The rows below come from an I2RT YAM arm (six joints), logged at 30 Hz.
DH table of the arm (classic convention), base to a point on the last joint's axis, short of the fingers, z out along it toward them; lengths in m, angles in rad. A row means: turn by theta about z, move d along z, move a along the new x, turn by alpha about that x. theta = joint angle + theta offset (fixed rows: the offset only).
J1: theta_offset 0  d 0.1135  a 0.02  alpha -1.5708
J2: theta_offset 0  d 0  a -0.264  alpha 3.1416
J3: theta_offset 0.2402  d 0  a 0.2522  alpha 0
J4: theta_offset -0.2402  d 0  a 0.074  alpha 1.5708
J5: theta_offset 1.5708  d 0  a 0  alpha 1.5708
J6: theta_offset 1.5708  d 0.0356  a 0  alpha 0
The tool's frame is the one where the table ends.
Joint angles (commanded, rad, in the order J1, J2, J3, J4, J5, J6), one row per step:
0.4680 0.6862 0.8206 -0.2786 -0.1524 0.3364
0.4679 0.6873 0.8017 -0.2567 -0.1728 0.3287
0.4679 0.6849 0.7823 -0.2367 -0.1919 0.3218
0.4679 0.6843 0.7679 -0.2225 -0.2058 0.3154
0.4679 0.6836 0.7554 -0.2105 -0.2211 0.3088
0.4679 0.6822 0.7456 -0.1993 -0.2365 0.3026
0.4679 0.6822 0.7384 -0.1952 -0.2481 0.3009
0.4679 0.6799 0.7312 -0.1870 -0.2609 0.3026
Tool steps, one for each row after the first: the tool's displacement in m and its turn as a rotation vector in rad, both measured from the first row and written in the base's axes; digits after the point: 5 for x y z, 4 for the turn. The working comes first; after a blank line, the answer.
Tool pose at each row, in the base's axes (x y z in m, rotation vector in rad; the steps are taken from these numbers as rounded here):
0.13904 0.07633 0.35736 -0.2323 1.7526 0.7214
0.14041 0.07781 0.35310 -0.2546 1.7489 0.7333
0.14098 0.07885 0.34891 -0.2752 1.7439 0.7448
0.14160 0.07971 0.34555 -0.2915 1.7416 0.7519
0.14199 0.08050 0.34262 -0.3090 1.7392 0.7599
0.14204 0.08112 0.34064 -0.3262 1.7340 0.7687
0.14221 0.08166 0.33858 -0.3367 1.7363 0.7768
0.14193 0.08201 0.33730 -0.3452 1.7328 0.7891

0.00137 0.00148 -0.00426 -0.0027 -0.0048 0.0212
0.00194 0.00252 -0.00845 -0.0043 -0.0105 0.0410
0.00256 0.00338 -0.01181 -0.0074 -0.0139 0.0557
0.00295 0.00417 -0.01474 -0.0105 -0.0172 0.0717
0.00300 0.00479 -0.01672 -0.0121 -0.0228 0.0878
0.00317 0.00533 -0.01878 -0.0131 -0.0204 0.0996
0.00289 0.00568 -0.02006 -0.0088 -0.0217 0.1119

